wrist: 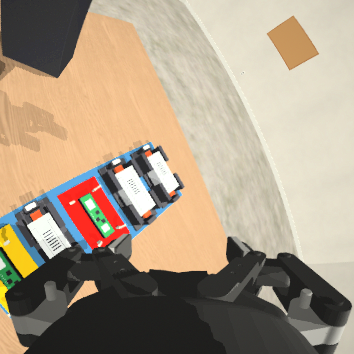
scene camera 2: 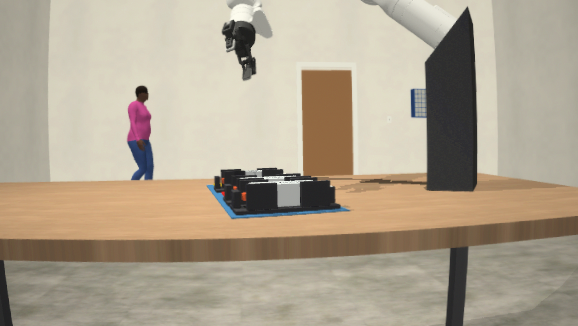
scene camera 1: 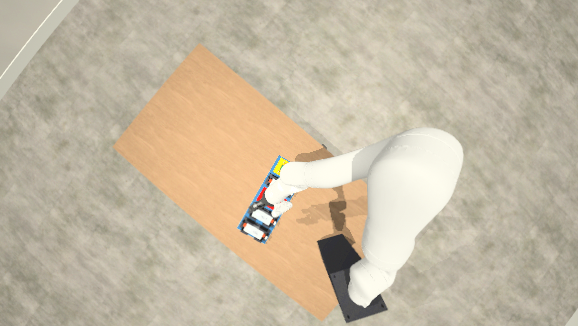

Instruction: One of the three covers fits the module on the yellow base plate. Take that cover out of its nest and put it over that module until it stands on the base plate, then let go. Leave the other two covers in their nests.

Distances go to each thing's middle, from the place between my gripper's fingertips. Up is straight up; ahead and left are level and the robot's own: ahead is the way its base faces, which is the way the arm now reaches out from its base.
I see my gripper 280 mm above the blue mat (scene camera 2: 318, 196), 40 mm past it and 20 mm to the right of it. Also, from my hand: red base plate (wrist: 75, 211) (300 mm below, 40 mm behind, 20 mm to the left).
